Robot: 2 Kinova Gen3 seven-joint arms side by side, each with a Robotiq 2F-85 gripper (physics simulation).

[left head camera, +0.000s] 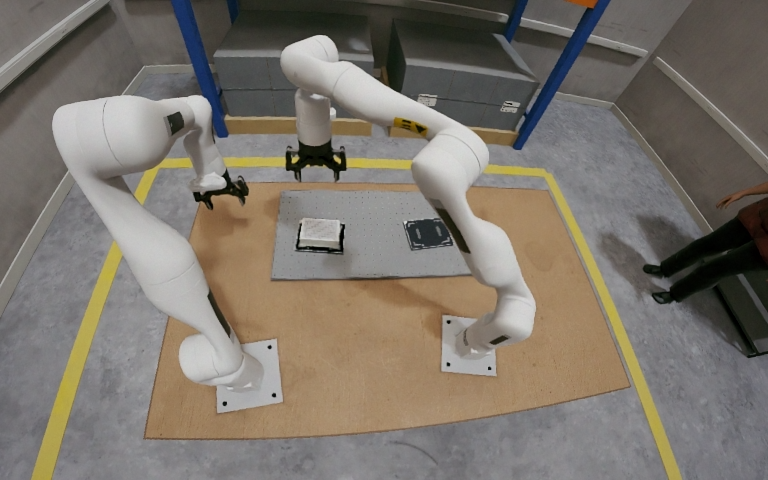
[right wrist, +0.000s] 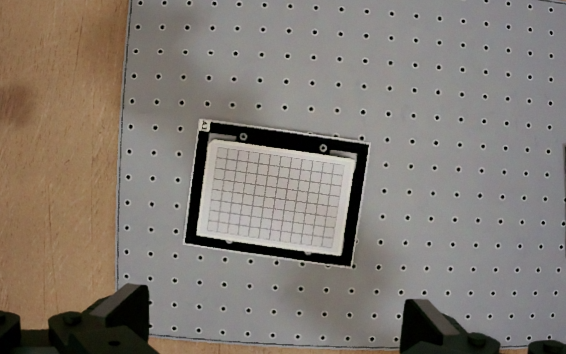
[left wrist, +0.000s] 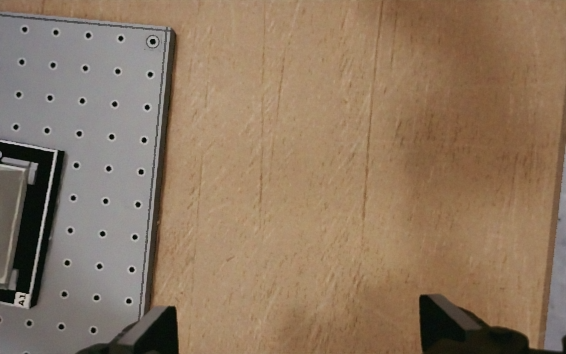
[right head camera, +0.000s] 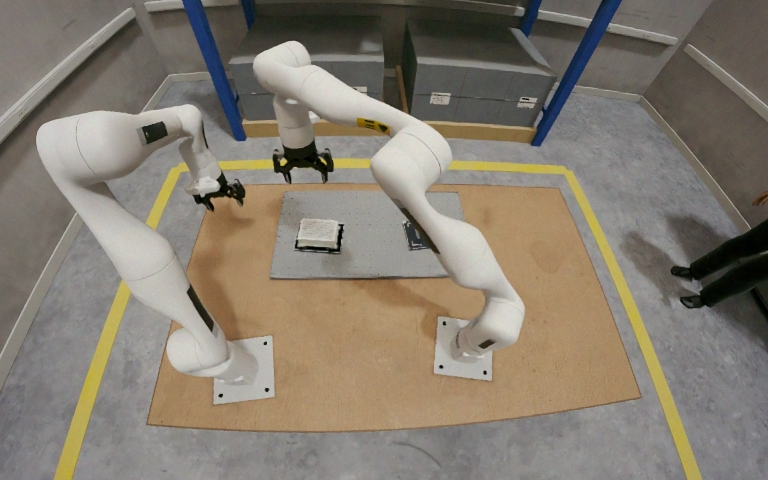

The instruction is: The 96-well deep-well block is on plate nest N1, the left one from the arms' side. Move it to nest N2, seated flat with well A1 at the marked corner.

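Frame: origin at the left arm's base, x ahead, y left, z up, level; centimetres.
Seen in the pictures: left gripper, fingertip midpoint: (left head camera: 227, 205) (left wrist: 298, 327) (right head camera: 227, 207); right gripper, fingertip midpoint: (left head camera: 317, 180) (right wrist: 275, 322) (right head camera: 307, 181); left arm's base, origin of the base link: (left head camera: 248, 374) (right head camera: 243, 369); right arm's base, origin of the base link: (left head camera: 468, 344) (right head camera: 464, 347).
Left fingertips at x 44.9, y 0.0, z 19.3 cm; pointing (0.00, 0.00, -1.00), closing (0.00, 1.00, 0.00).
Offsets run from my left fingertips to a thing's top centre. Level surfaces: height alone.
The white deep-well block @[dy -26.6, dx -4.0, dz -12.7 cm] (left head camera: 320, 230) (right head camera: 318, 232) (right wrist: 275, 197) sits on the black nest N1 @[dy -26.6, dx -4.0, dz -16.4 cm] (left head camera: 320, 250) (right head camera: 318, 249) (right wrist: 361, 200), whose A1 label shows at its upper left corner in the right wrist view. Part of the block (left wrist: 10, 220) shows at the left edge of the left wrist view. The dark nest N2 @[dy -65.1, dx -8.5, dz -16.4 cm] (left head camera: 424, 233) (right head camera: 414, 234) is bare where it shows; the right arm covers part of it. My right gripper (left head camera: 317, 176) (right head camera: 307, 177) (right wrist: 275, 322) is open and empty, high above the plate. My left gripper (left head camera: 226, 202) (right head camera: 225, 203) (left wrist: 298, 327) is open and empty, left of the plate.
The grey perforated plate @[dz -18.0 cm] (left head camera: 368, 263) (right head camera: 368, 263) (left wrist: 110, 152) (right wrist: 450, 120) lies on the wooden table @[dz -19.3 cm] (left head camera: 362, 350) (right head camera: 351, 350). The right arm reaches across above the plate's right part. Grey crates (left head camera: 464, 73) stand behind, and a person (left head camera: 707, 254) stands at the right.
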